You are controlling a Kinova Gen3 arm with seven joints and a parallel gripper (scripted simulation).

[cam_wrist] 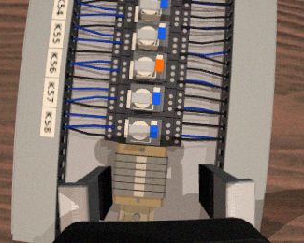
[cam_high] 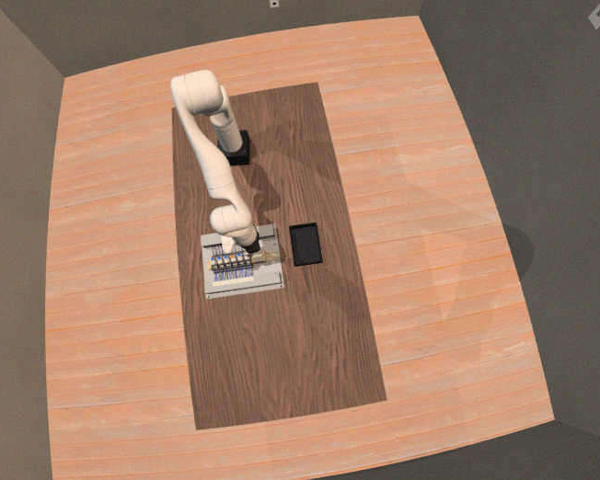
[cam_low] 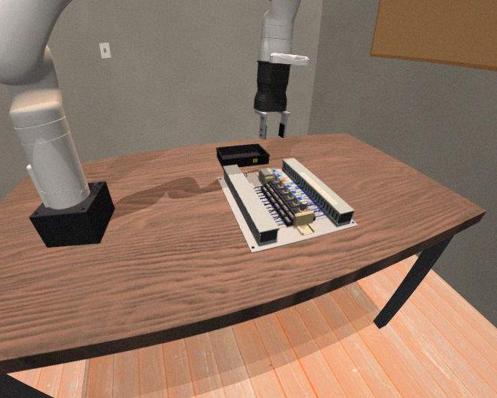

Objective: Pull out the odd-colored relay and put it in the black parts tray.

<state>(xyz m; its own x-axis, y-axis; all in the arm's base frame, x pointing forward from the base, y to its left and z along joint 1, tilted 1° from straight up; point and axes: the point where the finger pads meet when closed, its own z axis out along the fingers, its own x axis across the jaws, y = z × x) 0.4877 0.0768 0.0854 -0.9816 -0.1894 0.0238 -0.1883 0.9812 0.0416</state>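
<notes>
Right now my hand is 12 cm above the grey relay, 8 cm to the left of it and 2 cm short of it. Also, from my hand: relay panel 14 cm below, 6 cm to the right, 1 cm ahead; black parts tray 21 cm to the left, 15 cm below, 3 cm behind.
</notes>
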